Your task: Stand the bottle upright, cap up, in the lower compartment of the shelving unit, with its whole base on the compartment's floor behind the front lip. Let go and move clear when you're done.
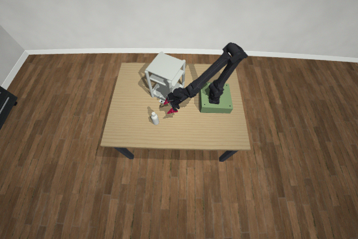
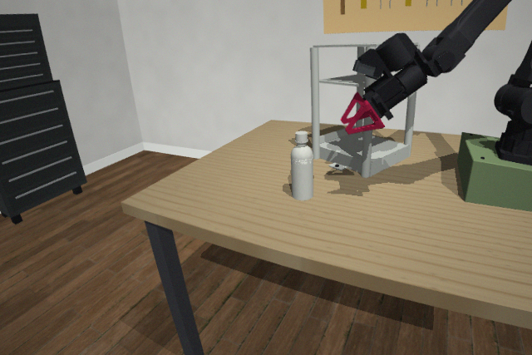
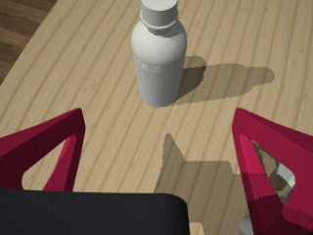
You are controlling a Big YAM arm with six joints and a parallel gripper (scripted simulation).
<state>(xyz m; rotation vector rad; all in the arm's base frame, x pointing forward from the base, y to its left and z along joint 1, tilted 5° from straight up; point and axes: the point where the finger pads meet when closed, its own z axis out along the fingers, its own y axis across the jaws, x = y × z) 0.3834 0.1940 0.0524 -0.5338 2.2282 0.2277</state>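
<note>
Right now the white bottle is 10 cm ahead of my hand, 5 cm to the left of it and 8 cm below it. Round my hand: shelving unit 4 cm ahead, 27 cm to the right.
</note>
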